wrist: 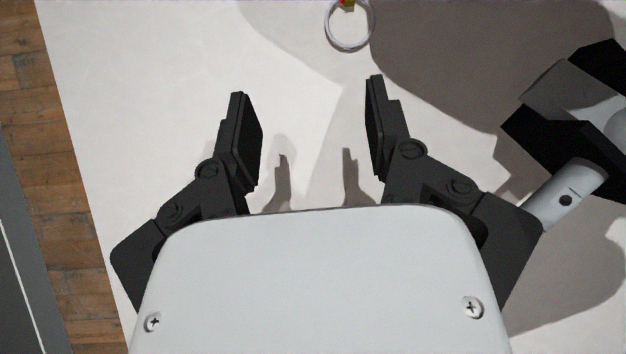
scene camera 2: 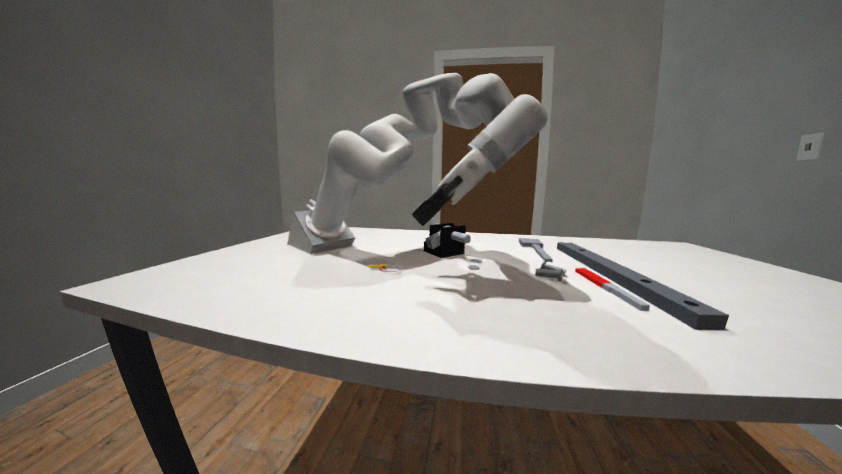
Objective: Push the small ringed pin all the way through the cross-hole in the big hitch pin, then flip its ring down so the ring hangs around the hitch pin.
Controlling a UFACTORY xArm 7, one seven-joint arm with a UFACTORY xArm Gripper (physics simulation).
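Frame: origin at the arm's base, x ahead, y left, z up, level; centimetres.
Seen in the pictures: gripper, between the fingertips: [wrist: 309, 105] [scene camera 2: 420, 218]; arm's base, origin of its link: [scene camera 2: 325, 224].
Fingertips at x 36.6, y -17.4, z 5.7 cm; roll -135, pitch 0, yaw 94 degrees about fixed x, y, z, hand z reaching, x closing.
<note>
Pixels of each thing's top centre, then the offset from my fingertips to it. "*": a spot on its surface instead.
- small ringed pin, a spot on its surface: [wrist: 348, 3] [scene camera 2: 385, 267] * dz -12.7, dx -9.3, dy +2.8 cm
- black block, a spot on its surface: [wrist: 537, 137] [scene camera 2: 445, 244] * dz -9.5, dx +2.7, dy +18.0 cm
- dark cross-hole, a spot on its surface: [wrist: 565, 200] * dz -6.8, dx +7.3, dy +18.8 cm
- grey hinged-looking part, centre of its top: [scene camera 2: 549, 266] dz -10.6, dx +28.4, dy +7.9 cm
- red-handled tool, centre of its top: [scene camera 2: 607, 283] dz -12.3, dx +39.7, dy +4.6 cm
- long dark bar, centre of its top: [scene camera 2: 611, 264] dz -10.9, dx +45.0, dy +14.7 cm
The small ringed pin [scene camera 2: 377, 267] [wrist: 348, 3] is yellow with a red spot and lies on the table, apart from the black block. Its thin round ring [wrist: 348, 48] lies flat at the top edge of the wrist view. The big grey hitch pin [scene camera 2: 460, 237] [wrist: 570, 195] rests horizontally in the black block [scene camera 2: 446, 244] [wrist: 537, 137]. A dark cross-hole [wrist: 565, 200] shows near its end. My gripper [scene camera 2: 418, 216] [wrist: 309, 105] is open and empty, tilted above the table. In the wrist view, the ring lies beyond the fingertips and the block is to their right.
Two washers [scene camera 2: 473, 267] [scene camera 2: 474, 260] lie in front of the block. To the right are a grey hinged-looking part [scene camera 2: 550, 272], a red-handled tool [scene camera 2: 592, 277] and a long dark bar [scene camera 2: 624, 274] with holes. The table edge [scene camera 2: 353, 363] runs along the front.
</note>
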